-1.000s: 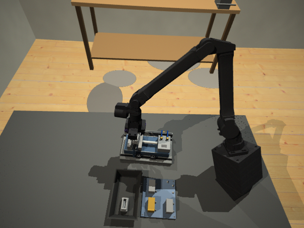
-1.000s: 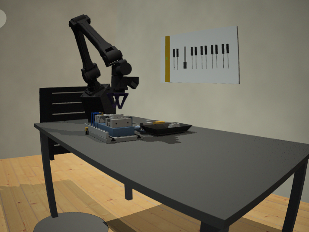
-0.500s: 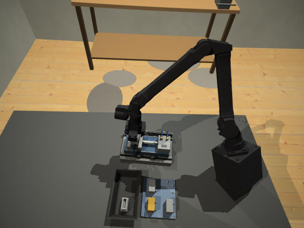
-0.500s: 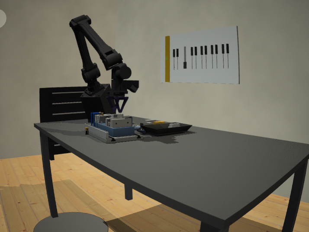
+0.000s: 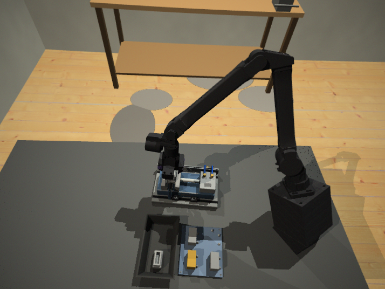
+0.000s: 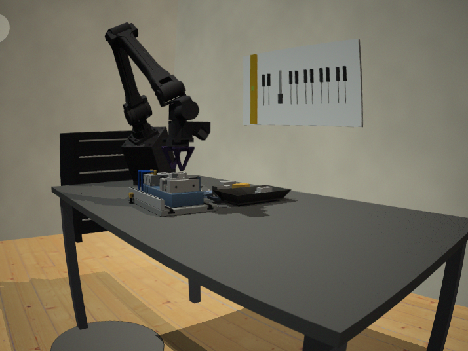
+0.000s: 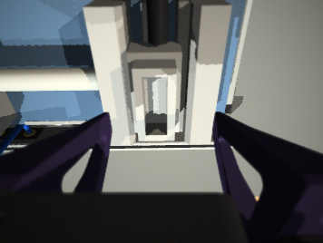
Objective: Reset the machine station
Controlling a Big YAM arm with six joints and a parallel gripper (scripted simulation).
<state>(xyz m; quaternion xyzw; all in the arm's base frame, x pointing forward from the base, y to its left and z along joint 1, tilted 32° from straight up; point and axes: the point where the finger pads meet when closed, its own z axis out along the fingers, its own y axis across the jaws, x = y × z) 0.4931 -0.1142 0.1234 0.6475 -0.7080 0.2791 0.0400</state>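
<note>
Now: the moving jaw 50 mm below my hand, 30 mm behind it and 10 mm to the left of it. Round my hand: fixed jaw 50 mm below, 30 mm ahead; then work stop rod 50 mm to the left, 40 mm below, 10 mm ahead; then vise 90 mm below, 70 mm behind, 20 mm to the left.
</note>
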